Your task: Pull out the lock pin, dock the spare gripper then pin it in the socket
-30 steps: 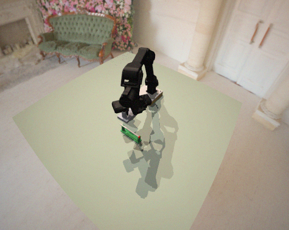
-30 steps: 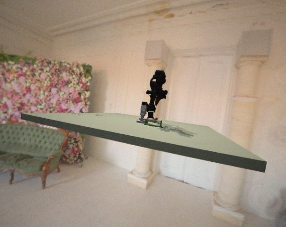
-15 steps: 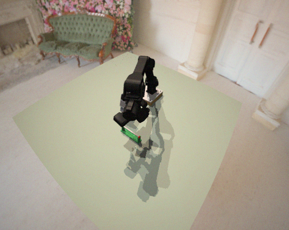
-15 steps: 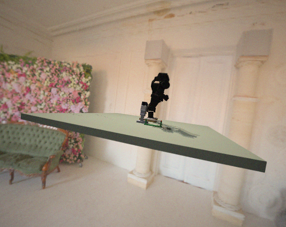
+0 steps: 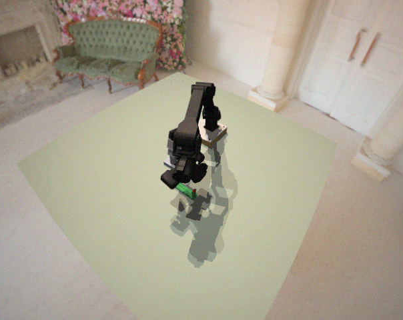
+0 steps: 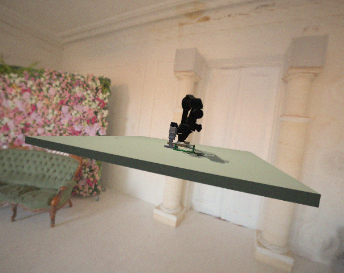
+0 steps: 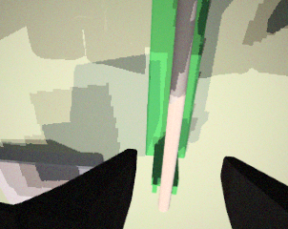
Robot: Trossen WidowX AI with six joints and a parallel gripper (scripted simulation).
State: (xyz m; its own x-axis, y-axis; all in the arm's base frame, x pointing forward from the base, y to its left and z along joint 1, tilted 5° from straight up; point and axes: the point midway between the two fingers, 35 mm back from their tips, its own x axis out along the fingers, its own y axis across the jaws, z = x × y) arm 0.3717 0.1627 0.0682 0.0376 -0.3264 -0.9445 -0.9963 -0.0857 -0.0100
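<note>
Now: gripper tip 1 cm to the right of the green rack and 5 cm above it. From my gripper tip the other things lie so: grey mount 9 cm behind, 12 cm to the right, 2 cm below; spare gripper 9 cm behind, 12 cm to the right, 5 cm above.
</note>
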